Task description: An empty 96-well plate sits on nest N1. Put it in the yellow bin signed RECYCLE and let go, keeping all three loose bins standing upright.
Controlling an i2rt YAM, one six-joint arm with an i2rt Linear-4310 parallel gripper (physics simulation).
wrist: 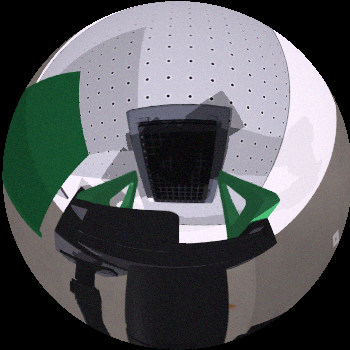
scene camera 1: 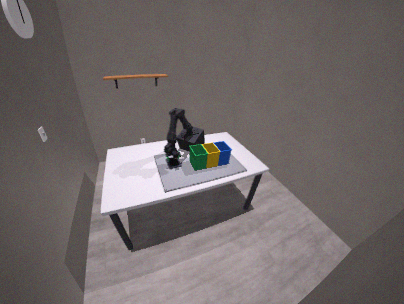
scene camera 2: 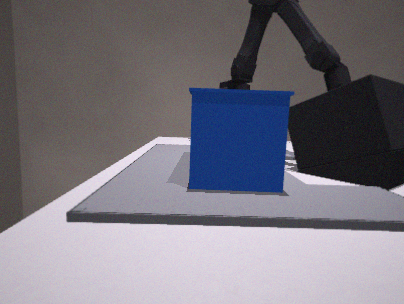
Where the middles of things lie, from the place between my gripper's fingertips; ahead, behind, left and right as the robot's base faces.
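The black 96-well plate (wrist: pixel 178 153) is 20 mm below my hand and 10 mm behind it. There's a blue bin (scene camera 2: pixel 238 142) too, and that one's 490 mm to the left of my hand, 30 mm ahead of it and 50 mm above it.
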